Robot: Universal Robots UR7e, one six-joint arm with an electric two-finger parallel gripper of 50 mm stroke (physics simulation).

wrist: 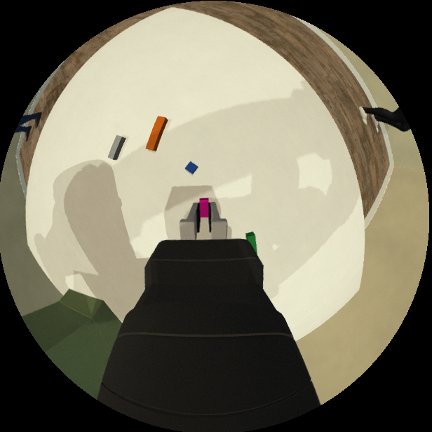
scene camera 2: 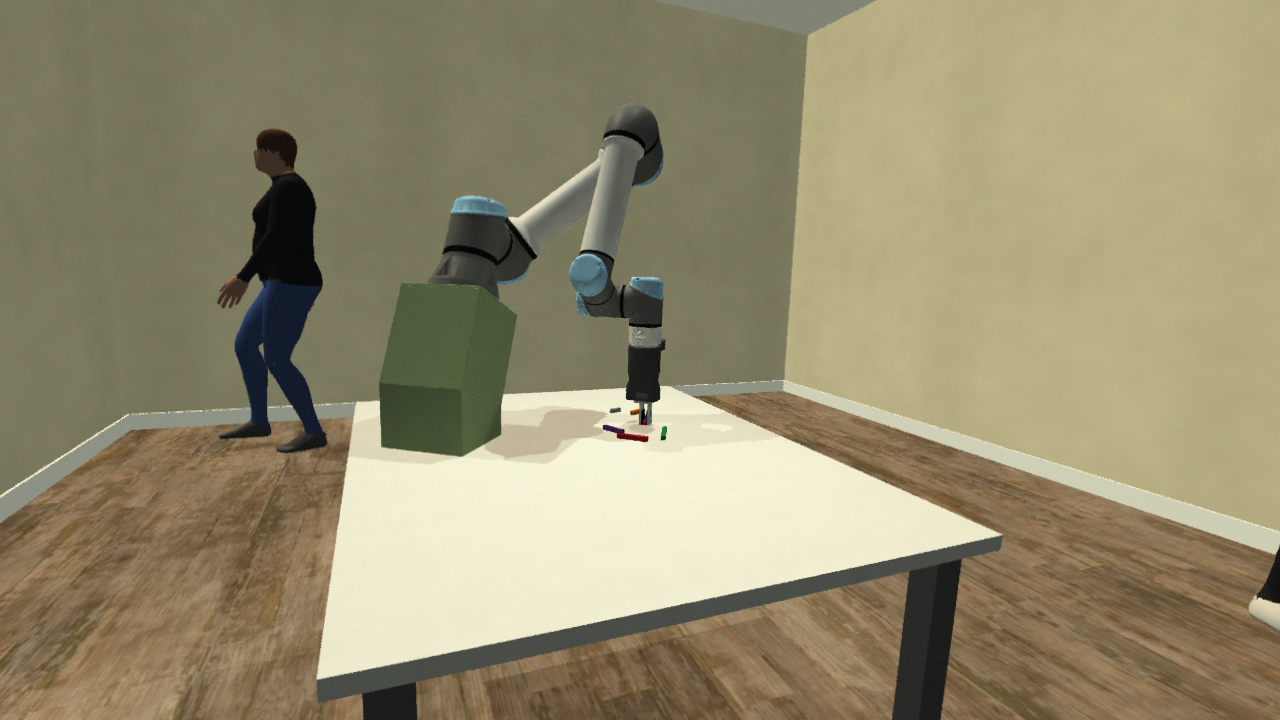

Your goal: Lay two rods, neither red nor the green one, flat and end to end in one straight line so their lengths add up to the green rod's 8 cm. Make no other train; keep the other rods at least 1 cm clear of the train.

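Places are measured from the arm's base along level axes (x ahead, y left, z up), in metres.
Pixels of known places: gripper, fingertip midpoint: (scene camera 2: 645,424); arm's base, origin of the base link: (scene camera 2: 462,299).
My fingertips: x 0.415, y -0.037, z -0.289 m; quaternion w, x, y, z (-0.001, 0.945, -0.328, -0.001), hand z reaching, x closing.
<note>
Ahead of a thing's pixels: the offset from my fingertips to its top centre. Level surfaces: height alone.
My gripper (scene camera 2: 645,420) (wrist: 204,211) points straight down, low over the table, and is shut on the magenta rod (wrist: 204,207), which shows between its fingertips. The green rod @[dx +0.010, dy -0.095, dz +0.008 m] (scene camera 2: 664,432) (wrist: 251,242) lies to the right of the gripper, partly hidden by the gripper body in the wrist view. The red rod @[dx -0.070, dy -0.111, dz +0.008 m] (scene camera 2: 632,437) and the purple rod @[dx -0.092, dy -0.041, dz +0.008 m] (scene camera 2: 613,428) lie close together in the scene view. A small blue rod (wrist: 191,167) lies ahead of the fingers in the wrist view. An orange rod @[dx +0.016, dy +0.107, dz +0.008 m] (scene camera 2: 634,411) (wrist: 157,133) and a grey rod @[dx -0.033, dy +0.136, dz +0.008 m] (scene camera 2: 614,410) (wrist: 117,147) lie farther off, side by side and apart.
The rods lie on a white table @[dz -0.002 m] (scene camera 2: 581,537) (wrist: 150,65). The arm's green pedestal (scene camera 2: 434,367) (wrist: 75,330) stands at the table's left in the scene view. A person (scene camera 2: 286,232) stands beyond the table; part of another shows at the right edge.
</note>
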